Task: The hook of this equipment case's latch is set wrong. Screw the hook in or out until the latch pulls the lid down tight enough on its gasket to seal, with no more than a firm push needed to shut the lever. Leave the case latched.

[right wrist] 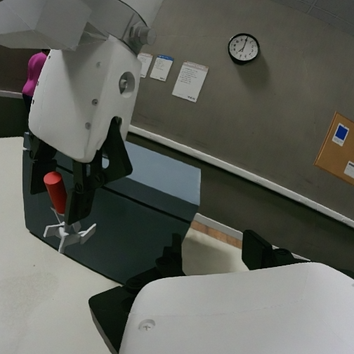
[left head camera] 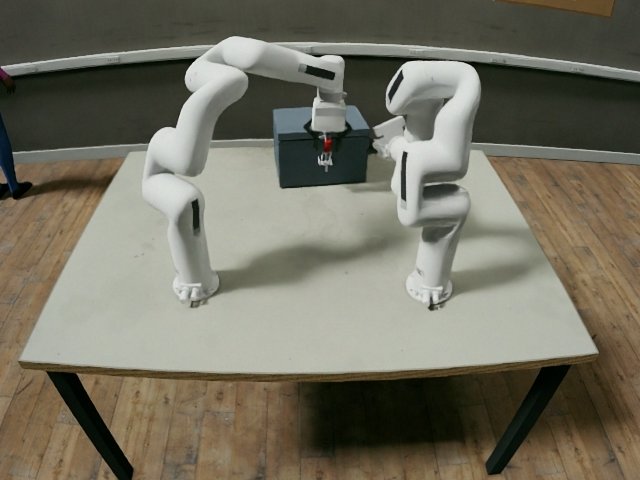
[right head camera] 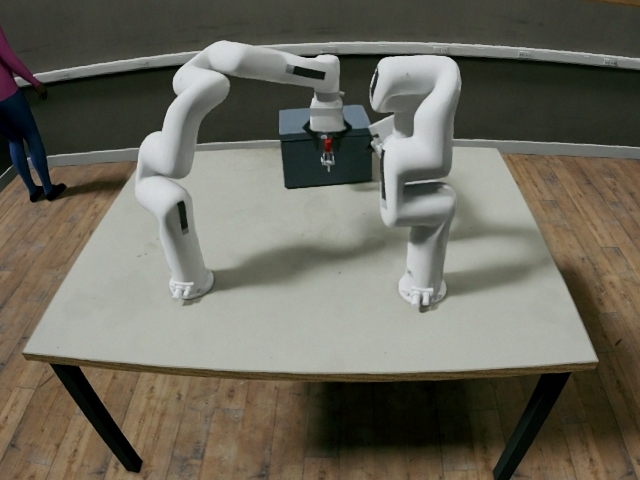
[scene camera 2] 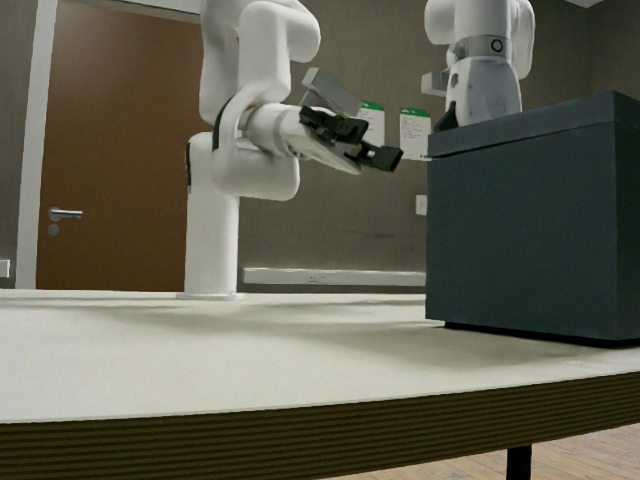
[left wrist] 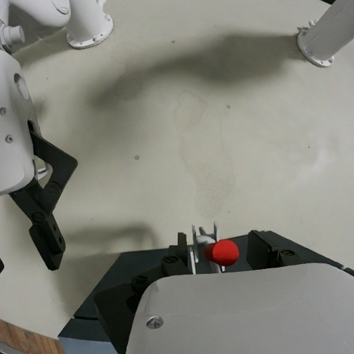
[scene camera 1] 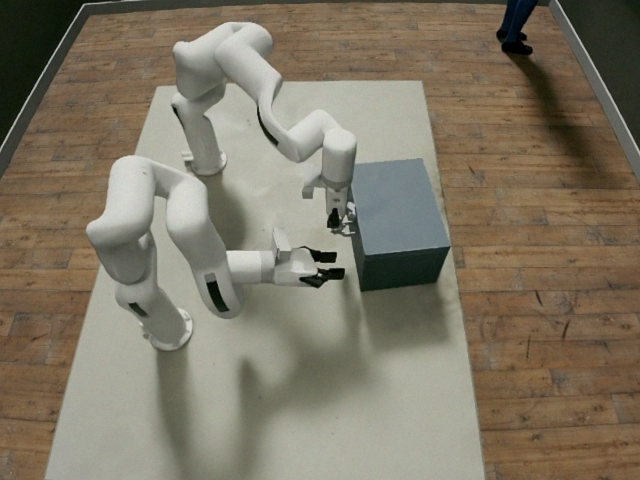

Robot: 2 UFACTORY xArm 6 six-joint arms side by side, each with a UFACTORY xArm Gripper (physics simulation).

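Places are measured from the left arm's base along level axes (x back, y right, z up), in metres.
Pixels of known places: left gripper, between the fingertips: (left head camera: 326, 149) (right head camera: 327, 149) (scene camera 1: 332, 217); right gripper, between the fingertips: (left head camera: 379, 138) (scene camera 2: 380, 147) (scene camera 1: 340, 265); left arm's base, origin of its link: (left head camera: 196, 284) (right head camera: 191, 283) (scene camera 1: 209, 162); right arm's base, origin of its link: (left head camera: 429, 287) (right head camera: 422, 288) (scene camera 2: 209, 299) (scene camera 1: 171, 329).
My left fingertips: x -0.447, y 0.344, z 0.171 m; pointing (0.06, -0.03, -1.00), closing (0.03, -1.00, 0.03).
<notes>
For each thing: its top centre in the pictures, then the offset to it from my left fingertips. Level surfaces: height alone.
- blue-grey equipment case, centre of its top: (scene camera 2: 563, 134) (scene camera 1: 381, 201) (right head camera: 324, 118) (left head camera: 321, 118) dx -0.128, dy -0.020, dz +0.051 m
- red lever, centre of its top: (right head camera: 327, 137) (left head camera: 327, 138) dx +0.001, dy +0.002, dz +0.042 m
- pale table, height of its surface: dz -0.171 m
The blue-grey equipment case (left head camera: 297, 162) (right head camera: 299, 165) (scene camera 1: 398, 206) (scene camera 2: 522, 222) (right wrist: 140, 220) stands at the table's far side with its lid down; a dark seam shows under the lid. The red lever (left head camera: 328, 145) (right head camera: 328, 144) (left wrist: 222, 252) (right wrist: 56, 192) points up along the case front, above a pale pronged wheel (left head camera: 325, 160) (right head camera: 327, 159) (right wrist: 65, 233). My left gripper (left head camera: 329, 138) (left wrist: 216, 246) is open, pointing down, its fingers on either side of the lever. The hook is hidden behind it. My right gripper (scene camera 1: 339, 265) (scene camera 2: 373, 144) (right wrist: 211, 246) is open and empty, beside the case's front corner.
The pale table (left head camera: 310, 320) (right head camera: 310, 320) (scene camera 1: 392, 403) (scene camera 2: 155, 361) carries both arm bases. The case stands near its far edge. My two grippers are close together at the case front. A person (right head camera: 20, 113) stands on the floor beyond the table.
</notes>
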